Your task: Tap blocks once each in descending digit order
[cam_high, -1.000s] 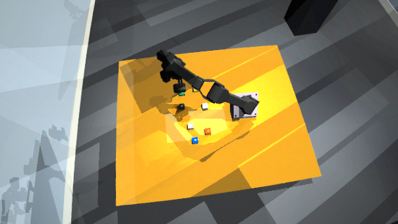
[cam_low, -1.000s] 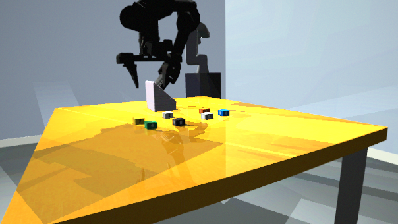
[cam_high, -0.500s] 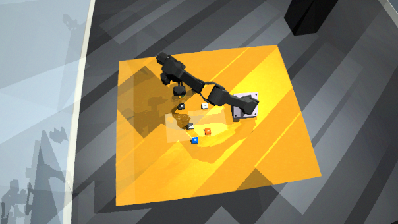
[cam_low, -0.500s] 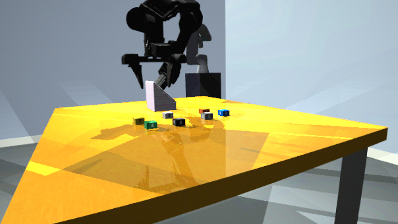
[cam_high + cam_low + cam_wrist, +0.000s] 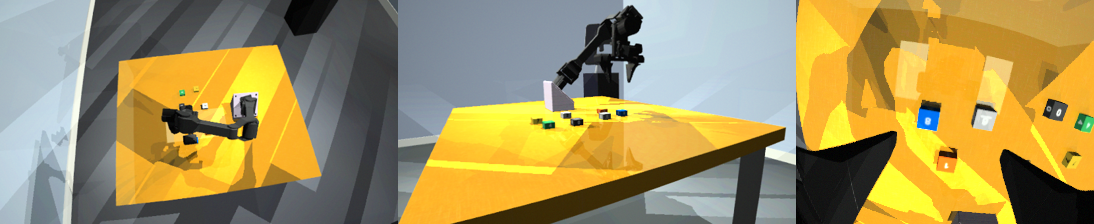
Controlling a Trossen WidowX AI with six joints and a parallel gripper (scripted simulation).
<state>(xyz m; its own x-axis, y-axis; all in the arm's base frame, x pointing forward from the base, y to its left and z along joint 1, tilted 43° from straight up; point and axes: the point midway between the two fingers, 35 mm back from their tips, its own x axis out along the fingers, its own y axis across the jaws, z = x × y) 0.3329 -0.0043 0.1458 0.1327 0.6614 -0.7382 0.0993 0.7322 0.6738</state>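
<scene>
Now: gripper tip 12 cm above the blue block, 3 cm to the right of it and 2 cm past it. Round my gripper tip: grey block (12 cm below, 6 cm to the right, 2 cm behind); then orange block (12 cm below, 10 cm behind); then black block (19 cm to the right, 12 cm below, 1 cm ahead).
</scene>
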